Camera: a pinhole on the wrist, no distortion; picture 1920 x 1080 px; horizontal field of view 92.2 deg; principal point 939.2 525.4 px. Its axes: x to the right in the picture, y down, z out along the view. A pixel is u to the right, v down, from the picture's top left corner.
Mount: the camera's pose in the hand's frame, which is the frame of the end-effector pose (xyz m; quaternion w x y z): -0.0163 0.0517 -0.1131 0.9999 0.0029 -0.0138 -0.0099
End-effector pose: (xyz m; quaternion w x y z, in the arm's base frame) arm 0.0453 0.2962 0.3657 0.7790 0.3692 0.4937 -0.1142
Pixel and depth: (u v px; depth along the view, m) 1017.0 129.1 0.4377
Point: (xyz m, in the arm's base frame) 0.1942 -0.0236 0.3751
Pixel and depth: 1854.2 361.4 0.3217
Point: 0.3286 0.1920 0.1621
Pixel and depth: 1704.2 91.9 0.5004
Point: 0.3965 -0.0423 0.0474
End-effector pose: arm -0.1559 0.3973 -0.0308 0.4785 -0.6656 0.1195 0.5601
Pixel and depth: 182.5 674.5 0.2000
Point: -0.3315 0.3470 0.0919
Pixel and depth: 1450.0 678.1 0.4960
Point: -0.4053 0.7267 -0.2719
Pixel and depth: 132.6 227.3 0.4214
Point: -0.4254 0.5169 0.3770
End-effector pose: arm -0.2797 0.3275 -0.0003 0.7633 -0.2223 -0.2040 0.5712
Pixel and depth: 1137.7 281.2 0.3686
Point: -0.3730 0.3914 0.2410
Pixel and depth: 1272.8 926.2 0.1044
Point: -0.3451 0.3692 -0.0600
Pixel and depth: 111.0 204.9 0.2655
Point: -0.4023 0.0802 0.1246
